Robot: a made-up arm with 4 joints.
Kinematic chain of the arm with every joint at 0, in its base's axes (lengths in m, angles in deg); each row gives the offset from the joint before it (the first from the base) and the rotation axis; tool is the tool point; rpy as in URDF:
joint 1: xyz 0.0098 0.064 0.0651 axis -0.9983 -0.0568 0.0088
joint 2: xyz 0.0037 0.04 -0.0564 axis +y
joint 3: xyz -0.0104 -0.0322 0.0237 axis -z
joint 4: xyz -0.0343 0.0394 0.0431 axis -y
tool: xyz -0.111 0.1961 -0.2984 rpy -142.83 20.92 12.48
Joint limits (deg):
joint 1: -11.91..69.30
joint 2: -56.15..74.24
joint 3: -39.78..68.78
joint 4: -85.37..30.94
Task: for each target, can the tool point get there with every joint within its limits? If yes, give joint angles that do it. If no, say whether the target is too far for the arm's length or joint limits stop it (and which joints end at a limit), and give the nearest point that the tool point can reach.
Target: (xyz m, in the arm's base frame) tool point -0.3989 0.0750 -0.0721
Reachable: yes | joints 42.70 -1.58 -22.03 -55.86
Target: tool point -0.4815 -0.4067 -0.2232
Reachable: no: too far | nearest point -0.3156 -0.2413 -0.1230 | short by 0.255 m
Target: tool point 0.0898 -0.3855 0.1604
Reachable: no: joint limits stop it (at a limit: joint 1, joint 2, joint 3) | nearest point -0.0311 -0.3459 -0.1154 | short by 0.304 m
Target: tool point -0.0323 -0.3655 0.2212
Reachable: no: joint limits stop it (at a limit: joint 1, joint 2, joint 3) | nearest point -0.1261 -0.3555 -0.0817 | short by 0.317 m
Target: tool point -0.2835 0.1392 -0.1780
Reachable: yes | joints 44.68 33.56 -6.23 -8.93
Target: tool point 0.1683 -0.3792 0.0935
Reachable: no: joint limits stop it (at a limit: joint 1, joint 3, joint 4) | nearest point 0.1537 -0.2448 -0.1238 | short by 0.256 m
